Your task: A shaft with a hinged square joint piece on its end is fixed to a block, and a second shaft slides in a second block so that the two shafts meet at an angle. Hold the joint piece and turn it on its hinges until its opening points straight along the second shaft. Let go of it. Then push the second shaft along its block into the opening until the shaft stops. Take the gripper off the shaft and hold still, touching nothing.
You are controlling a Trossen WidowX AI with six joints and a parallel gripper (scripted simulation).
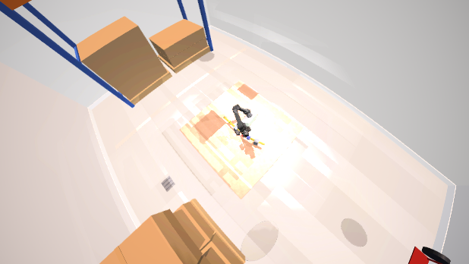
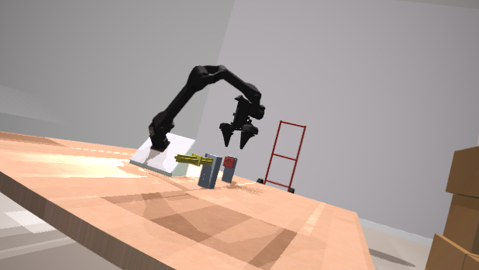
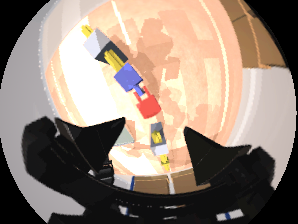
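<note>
Now: the red joint piece 70 mm below my gripper tip, 10 mm to the left of it and 10 mm behind it.
</note>
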